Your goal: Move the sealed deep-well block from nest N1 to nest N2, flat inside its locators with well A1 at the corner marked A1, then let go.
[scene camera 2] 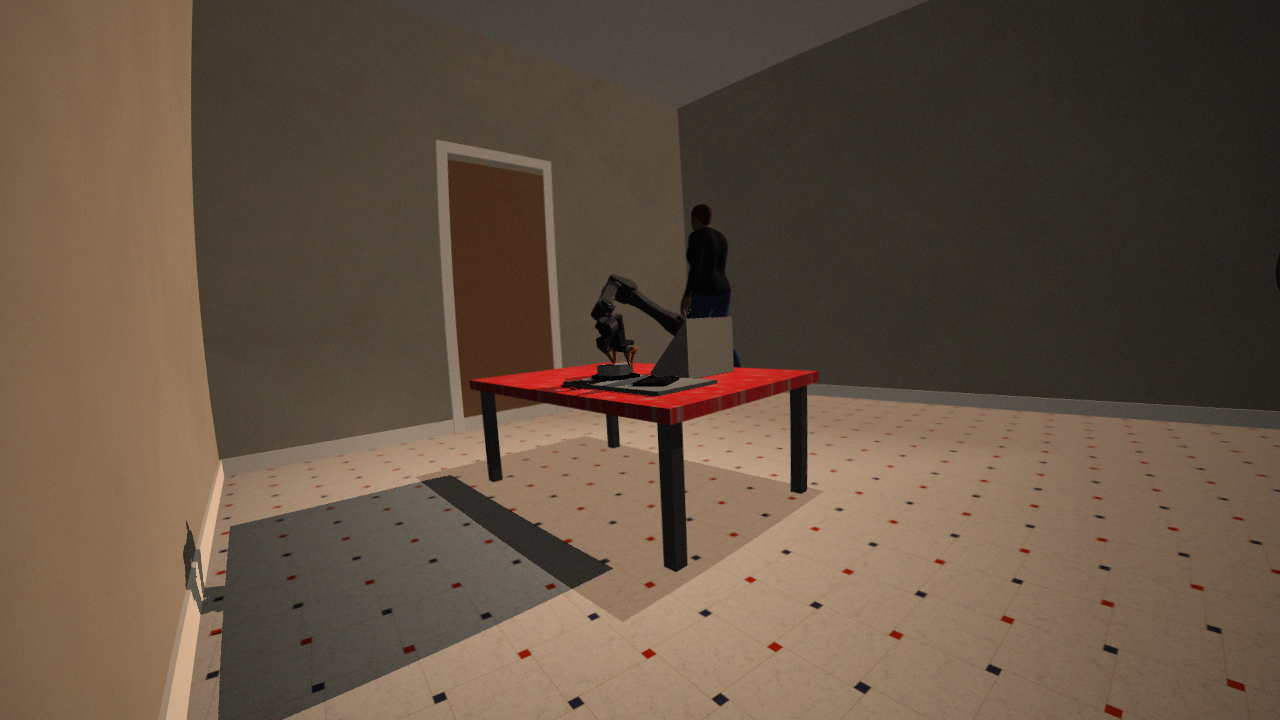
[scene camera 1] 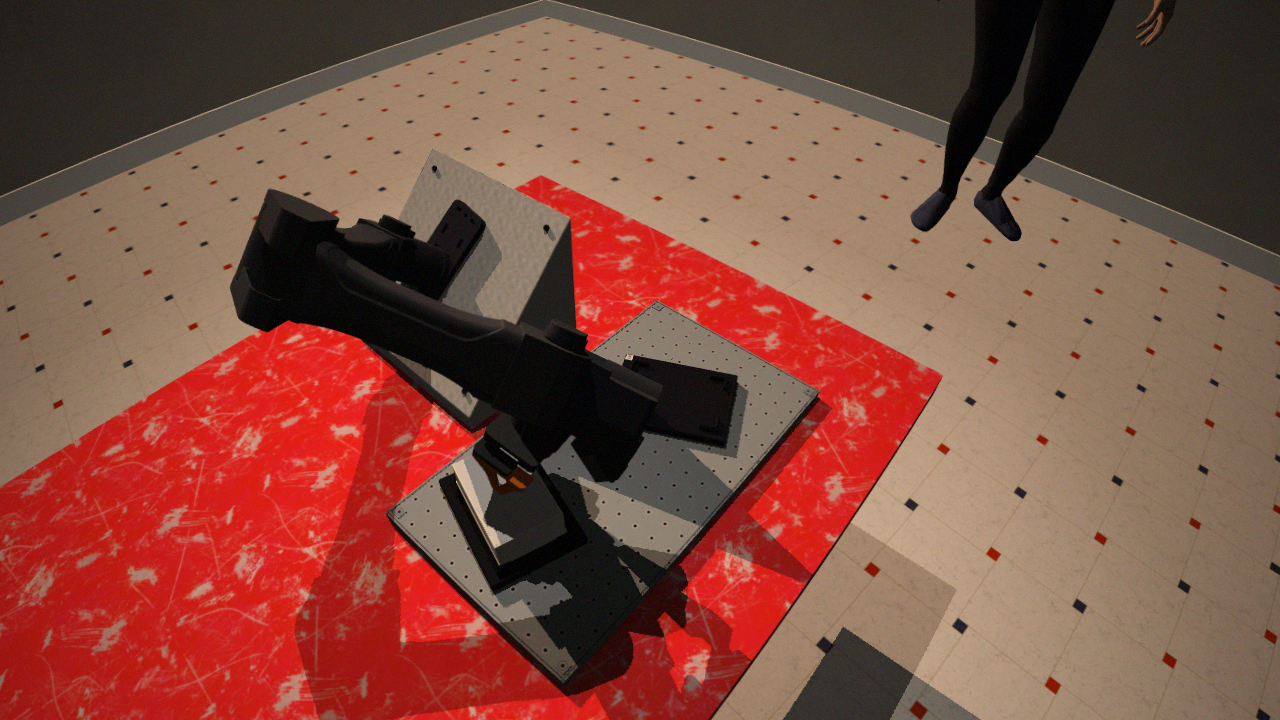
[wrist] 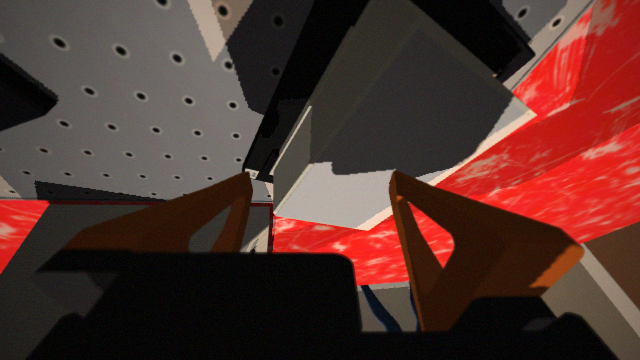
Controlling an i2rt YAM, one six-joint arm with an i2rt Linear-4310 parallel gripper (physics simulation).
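Pixels of known places: gripper, fingertip midpoint: (scene camera 2: 622, 365) (scene camera 1: 518, 467) (wrist: 320, 180); arm's base at its link origin: (scene camera 2: 695, 344) (scene camera 1: 436, 269).
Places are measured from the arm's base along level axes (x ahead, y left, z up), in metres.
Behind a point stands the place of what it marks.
The sealed deep-well block (scene camera 1: 534, 514) @(y -0.114, x 0.381, z -0.059 m) (scene camera 2: 614, 368) @(y -0.081, x 0.360, z -0.071 m) (wrist: 420, 100) @(y -0.109, x 0.378, z -0.059 m), grey with a pale top, sits in a black nest (scene camera 1: 474, 528) @(y -0.166, x 0.328, z -0.101 m) (wrist: 295, 65) @(y -0.065, x 0.359, z -0.101 m) near the left end of the perforated plate. A second black nest (scene camera 1: 693, 398) @(y 0.169, x 0.357, z -0.101 m) (scene camera 2: 660, 381) @(y 0.222, x 0.372, z -0.098 m) stands empty toward the plate's other end, with a small white tag (scene camera 1: 629, 358) @(y 0.155, x 0.243, z -0.101 m) at one corner. The nest numbers cannot be read. My gripper (scene camera 1: 512, 481) @(y -0.088, x 0.316, z -0.063 m) (scene camera 2: 623, 360) @(y -0.088, x 0.316, z -0.063 m) (wrist: 320, 180) @(y -0.088, x 0.316, z -0.063 m) is open, its orange fingers pointing down at one end of the block. In the wrist view the fingertips stand apart on either side of the block's near end.
The perforated plate (scene camera 1: 769, 385) @(y 0.276, x 0.407, z -0.113 m) (wrist: 150, 75) @(y 0.007, x 0.328, z -0.113 m) lies on the red table (scene camera 1: 179, 501) @(y -0.442, x 0.030, z -0.126 m) (scene camera 2: 742, 389) @(y 0.453, x 0.221, z -0.126 m). A grey slanted mount (scene camera 1: 528, 232) @(y 0.091, x 0.112, z 0.078 m) (scene camera 2: 711, 347) @(y 0.110, x 0.013, z -0.012 m) stands behind it and carries the arm's base. The arm reaches over the plate between the nests. A person (scene camera 1: 993, 107) (scene camera 2: 707, 259) stands beyond the table.
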